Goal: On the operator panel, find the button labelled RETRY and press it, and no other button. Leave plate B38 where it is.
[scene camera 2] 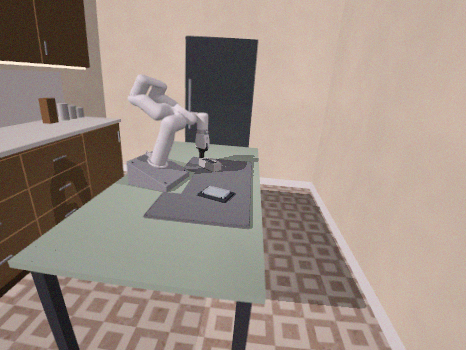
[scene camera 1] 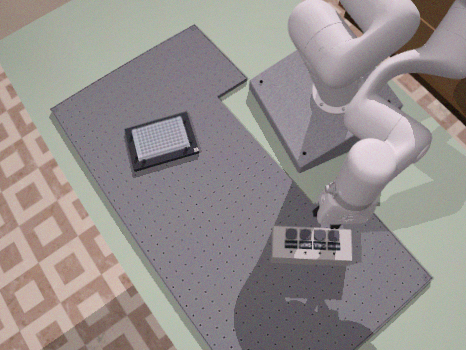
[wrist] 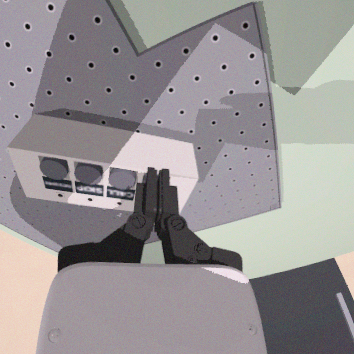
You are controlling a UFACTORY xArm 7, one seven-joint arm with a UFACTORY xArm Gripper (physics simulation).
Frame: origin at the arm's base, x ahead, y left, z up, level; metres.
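Seen in the pictures: gripper, fingertip midpoint: (scene camera 2: 201,157) (scene camera 1: 333,222) (wrist: 155,179); arm's base, origin of the base link: (scene camera 2: 157,162) (scene camera 1: 338,90).
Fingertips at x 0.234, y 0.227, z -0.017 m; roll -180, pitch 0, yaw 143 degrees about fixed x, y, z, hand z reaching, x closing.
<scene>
Pixels of each thing's top centre, then the offset from my fingertips to it. "pt": a spot on its surface instead. Level surfaces: height alone.
- pale operator panel, middle of its top: (wrist: 104,190) (scene camera 1: 312,242) (scene camera 2: 210,160) 0.059 m ahead, 0.003 m left, 0.015 m down
- CALL button, middle of its top: (wrist: 121,180) (scene camera 1: 319,234) 0.035 m ahead, 0.000 m left, 0.015 m down
- SKIP button, middle of its top: (wrist: 87,175) (scene camera 1: 305,234) 0.058 m ahead, 0.020 m right, 0.015 m down
- RETRY button, middle of its top: (scene camera 1: 333,235) 0.013 m ahead, 0.020 m left, 0.015 m down
- Plate B38, middle of its top: (scene camera 1: 159,136) (scene camera 2: 216,190) 0.158 m ahead, 0.424 m right, 0.044 m down
- grey perforated board, its level: 0.070 m down
- plate holder, surface spot: (scene camera 1: 165,164) pt 0.186 m ahead, 0.367 m right, 0.071 m down
- green table, its level: 0.083 m down
The pale operator panel (scene camera 1: 279,245) (scene camera 2: 210,164) (wrist: 100,137) has a row of dark round buttons. In the wrist view, the CALL button (wrist: 122,178) and SKIP button (wrist: 88,173) show, with a blurred label on the button (wrist: 54,168) at the left end. The RETRY button (scene camera 1: 333,235), beside CALL at the other end, is hidden behind the fingers in the wrist view; its label is blurred in scene camera 1. My gripper (scene camera 1: 335,227) (scene camera 2: 201,156) (wrist: 155,179) is shut and empty, fingertips at this end; contact cannot be told. Plate B38 (scene camera 1: 161,137) (scene camera 2: 216,191) sits on its black holder.
The grey perforated board (scene camera 1: 210,210) (scene camera 2: 200,215) (wrist: 235,130) carries the panel and the plate holder (scene camera 1: 165,164). The arm's grey base block (scene camera 1: 280,115) (scene camera 2: 150,175) stands beside the board on the green table (scene camera 1: 30,55) (scene camera 2: 165,255).
</scene>
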